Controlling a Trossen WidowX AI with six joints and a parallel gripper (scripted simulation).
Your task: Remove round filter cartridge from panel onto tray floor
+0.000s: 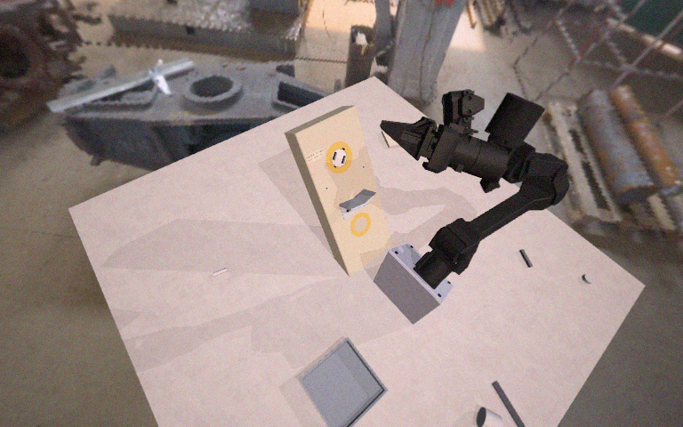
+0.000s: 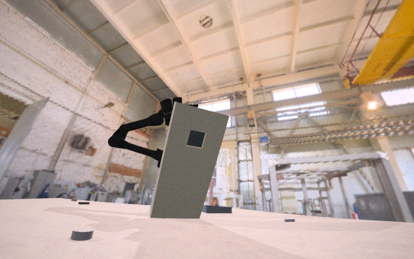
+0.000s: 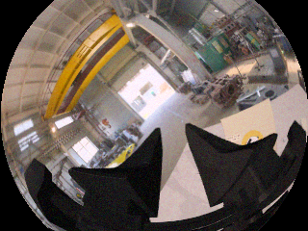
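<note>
My gripper tip is 150 mm short of the round filter cartridge, 50 mm to the left of it and 240 mm above it. Also, from my gripper tip: grey bracket (50 mm ahead, 50 mm to the right, 330 mm below); then grey tray (250 mm behind, 240 mm to the left, 500 mm below).
</note>
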